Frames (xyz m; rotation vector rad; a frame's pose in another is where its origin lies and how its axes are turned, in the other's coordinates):
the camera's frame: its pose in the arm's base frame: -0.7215 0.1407 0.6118 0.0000 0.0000 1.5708
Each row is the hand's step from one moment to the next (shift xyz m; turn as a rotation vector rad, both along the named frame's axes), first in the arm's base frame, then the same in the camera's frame.
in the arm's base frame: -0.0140 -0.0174 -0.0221 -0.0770 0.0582 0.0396
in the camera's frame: -0.0174 0.0140 -0.0221 0.0582 0.0770 0.0396
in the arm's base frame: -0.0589 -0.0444 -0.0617 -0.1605 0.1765 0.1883
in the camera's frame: -0.0444 0.0589 -0.0617 0.1765 0.1605 0.1883
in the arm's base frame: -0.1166 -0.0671 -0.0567 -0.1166 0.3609 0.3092
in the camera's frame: -0.0671 0.1166 -0.0567 0.3609 0.1166 0.3092
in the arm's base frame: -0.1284 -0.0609 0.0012 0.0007 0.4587 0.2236
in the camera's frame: -0.0609 0.1284 0.0012 0.4587 -0.0007 0.2236
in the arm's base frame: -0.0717 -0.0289 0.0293 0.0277 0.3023 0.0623
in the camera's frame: -0.0289 0.0717 0.0293 0.3023 -0.0277 0.0623
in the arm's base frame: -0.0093 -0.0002 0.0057 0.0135 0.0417 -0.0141
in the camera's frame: -0.0002 0.0093 0.0057 0.0417 -0.0135 -0.0141
